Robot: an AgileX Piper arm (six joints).
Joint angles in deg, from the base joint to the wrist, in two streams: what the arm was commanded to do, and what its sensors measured. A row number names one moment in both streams.
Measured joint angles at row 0:
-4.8 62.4 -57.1 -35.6 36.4 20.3
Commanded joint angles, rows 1 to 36:
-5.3 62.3 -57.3 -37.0 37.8 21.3
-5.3 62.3 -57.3 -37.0 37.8 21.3
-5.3 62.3 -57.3 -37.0 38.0 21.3
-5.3 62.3 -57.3 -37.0 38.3 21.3
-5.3 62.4 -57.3 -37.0 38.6 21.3
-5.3 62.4 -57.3 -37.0 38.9 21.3
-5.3 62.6 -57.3 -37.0 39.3 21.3
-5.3 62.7 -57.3 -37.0 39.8 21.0
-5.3 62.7 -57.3 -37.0 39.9 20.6
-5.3 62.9 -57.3 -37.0 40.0 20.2
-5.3 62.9 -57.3 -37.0 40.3 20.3
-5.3 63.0 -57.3 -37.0 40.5 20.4
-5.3 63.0 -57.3 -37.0 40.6 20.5
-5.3 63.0 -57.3 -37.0 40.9 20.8
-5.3 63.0 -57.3 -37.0 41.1 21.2
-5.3 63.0 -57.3 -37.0 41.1 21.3
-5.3 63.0 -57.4 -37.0 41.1 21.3
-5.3 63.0 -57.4 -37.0 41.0 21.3
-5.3 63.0 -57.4 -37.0 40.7 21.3
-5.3 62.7 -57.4 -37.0 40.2 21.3
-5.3 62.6 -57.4 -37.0 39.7 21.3
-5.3 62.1 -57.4 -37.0 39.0 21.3
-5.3 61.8 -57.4 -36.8 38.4 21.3
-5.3 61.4 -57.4 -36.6 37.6 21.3
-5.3 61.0 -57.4 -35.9 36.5 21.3
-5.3 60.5 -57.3 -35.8 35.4 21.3
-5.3 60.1 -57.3 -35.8 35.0 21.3
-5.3 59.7 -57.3 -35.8 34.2 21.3
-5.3 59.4 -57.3 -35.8 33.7 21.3
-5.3 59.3 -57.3 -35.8 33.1 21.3
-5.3 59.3 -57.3 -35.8 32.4 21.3
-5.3 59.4 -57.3 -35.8 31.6 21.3
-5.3 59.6 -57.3 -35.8 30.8 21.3
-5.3 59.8 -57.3 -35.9 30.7 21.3
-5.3 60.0 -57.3 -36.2 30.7 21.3
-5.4 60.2 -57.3 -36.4 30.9 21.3
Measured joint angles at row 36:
-4.8 60.3 -57.1 -34.3 32.8 20.3
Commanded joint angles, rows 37 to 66:
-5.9 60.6 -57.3 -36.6 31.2 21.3
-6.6 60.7 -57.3 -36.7 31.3 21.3
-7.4 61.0 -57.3 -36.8 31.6 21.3
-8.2 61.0 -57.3 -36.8 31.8 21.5
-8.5 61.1 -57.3 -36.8 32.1 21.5
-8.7 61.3 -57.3 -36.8 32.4 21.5
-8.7 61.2 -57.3 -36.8 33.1 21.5
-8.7 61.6 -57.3 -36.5 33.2 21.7
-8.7 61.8 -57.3 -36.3 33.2 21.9
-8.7 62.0 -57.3 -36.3 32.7 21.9
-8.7 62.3 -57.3 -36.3 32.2 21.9
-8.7 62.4 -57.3 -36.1 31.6 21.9
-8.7 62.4 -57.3 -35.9 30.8 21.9
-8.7 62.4 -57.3 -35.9 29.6 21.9
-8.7 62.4 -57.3 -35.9 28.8 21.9
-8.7 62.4 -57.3 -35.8 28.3 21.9
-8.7 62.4 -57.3 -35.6 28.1 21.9
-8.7 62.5 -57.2 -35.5 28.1 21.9
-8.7 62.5 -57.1 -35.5 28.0 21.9
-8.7 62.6 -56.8 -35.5 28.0 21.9
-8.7 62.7 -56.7 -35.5 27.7 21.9
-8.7 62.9 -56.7 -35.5 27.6 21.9
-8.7 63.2 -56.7 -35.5 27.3 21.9
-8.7 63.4 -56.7 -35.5 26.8 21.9
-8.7 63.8 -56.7 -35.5 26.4 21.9
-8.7 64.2 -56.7 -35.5 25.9 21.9
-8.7 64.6 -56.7 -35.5 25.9 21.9
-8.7 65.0 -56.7 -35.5 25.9 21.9
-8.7 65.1 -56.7 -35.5 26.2 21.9
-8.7 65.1 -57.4 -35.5 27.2 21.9
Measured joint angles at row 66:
-8.4 64.9 -56.5 -34.2 27.5 21.2
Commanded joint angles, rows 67 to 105:
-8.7 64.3 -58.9 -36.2 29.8 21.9
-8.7 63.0 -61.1 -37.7 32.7 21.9
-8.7 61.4 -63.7 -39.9 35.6 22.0
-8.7 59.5 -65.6 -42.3 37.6 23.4
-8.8 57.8 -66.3 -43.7 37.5 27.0
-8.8 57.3 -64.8 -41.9 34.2 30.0
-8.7 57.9 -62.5 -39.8 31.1 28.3
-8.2 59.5 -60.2 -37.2 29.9 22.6
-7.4 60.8 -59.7 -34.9 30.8 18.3
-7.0 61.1 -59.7 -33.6 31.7 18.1
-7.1 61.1 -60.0 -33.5 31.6 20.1
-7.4 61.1 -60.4 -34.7 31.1 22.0
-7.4 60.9 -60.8 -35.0 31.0 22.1
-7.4 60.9 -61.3 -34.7 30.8 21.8
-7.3 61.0 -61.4 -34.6 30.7 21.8
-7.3 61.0 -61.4 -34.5 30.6 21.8
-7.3 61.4 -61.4 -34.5 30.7 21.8
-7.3 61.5 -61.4 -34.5 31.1 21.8
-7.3 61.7 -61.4 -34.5 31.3 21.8
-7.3 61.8 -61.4 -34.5 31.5 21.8
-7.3 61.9 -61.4 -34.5 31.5 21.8
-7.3 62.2 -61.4 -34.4 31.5 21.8
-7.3 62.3 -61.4 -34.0 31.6 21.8
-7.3 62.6 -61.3 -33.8 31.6 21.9
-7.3 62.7 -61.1 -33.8 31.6 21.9
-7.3 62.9 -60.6 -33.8 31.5 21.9
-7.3 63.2 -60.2 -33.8 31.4 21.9
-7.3 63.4 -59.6 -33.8 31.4 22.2
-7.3 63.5 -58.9 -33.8 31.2 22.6
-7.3 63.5 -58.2 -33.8 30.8 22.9
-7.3 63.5 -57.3 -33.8 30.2 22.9
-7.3 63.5 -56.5 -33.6 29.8 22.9
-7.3 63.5 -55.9 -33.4 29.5 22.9
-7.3 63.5 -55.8 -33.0 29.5 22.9
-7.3 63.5 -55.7 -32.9 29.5 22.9
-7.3 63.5 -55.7 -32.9 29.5 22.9
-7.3 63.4 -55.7 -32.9 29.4 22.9
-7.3 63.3 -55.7 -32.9 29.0 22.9
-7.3 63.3 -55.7 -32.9 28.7 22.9
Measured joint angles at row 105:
-7.2 63.8 -55.9 -32.5 29.8 21.6
